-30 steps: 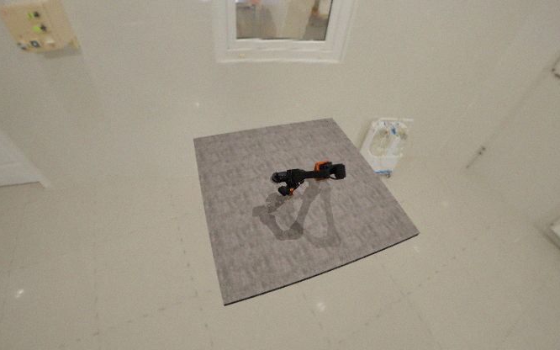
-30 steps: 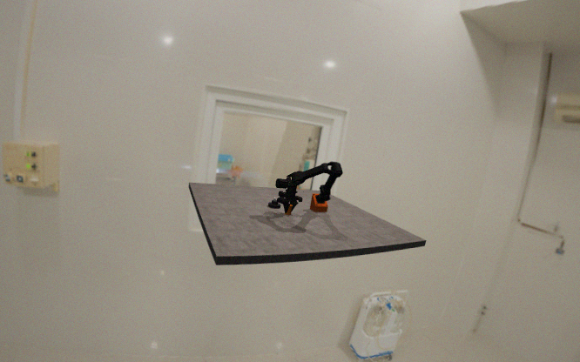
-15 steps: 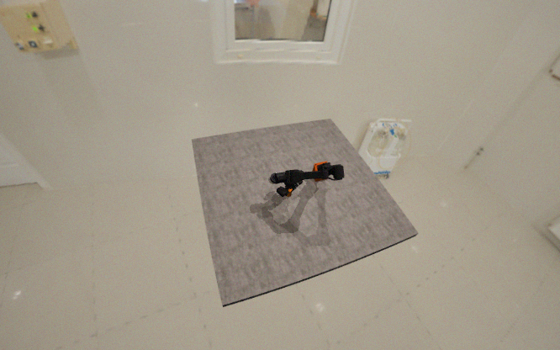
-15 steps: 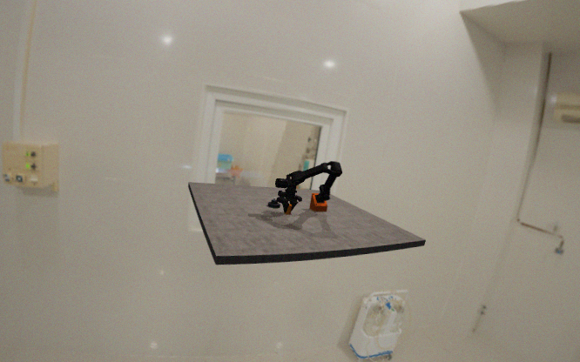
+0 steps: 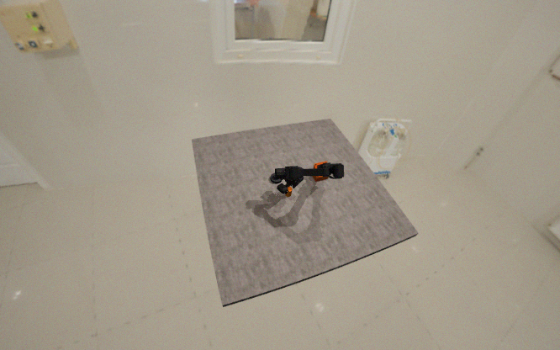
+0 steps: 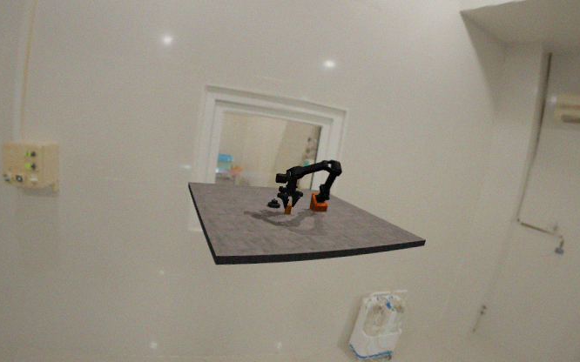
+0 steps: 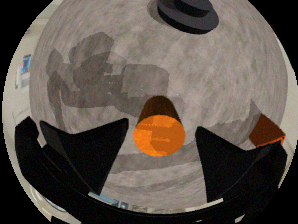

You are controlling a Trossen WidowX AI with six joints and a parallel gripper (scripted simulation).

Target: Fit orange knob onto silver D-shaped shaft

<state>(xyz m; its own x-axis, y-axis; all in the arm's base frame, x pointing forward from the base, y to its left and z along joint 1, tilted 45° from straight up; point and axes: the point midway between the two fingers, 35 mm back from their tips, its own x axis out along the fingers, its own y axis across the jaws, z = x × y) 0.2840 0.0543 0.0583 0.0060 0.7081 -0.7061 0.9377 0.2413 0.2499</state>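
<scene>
Now: the orange knob right at my gripper tip. Also, from my gripper tip: round pedestal 150 mm to the right, 30 mm ahead, 10 mm below.
</scene>
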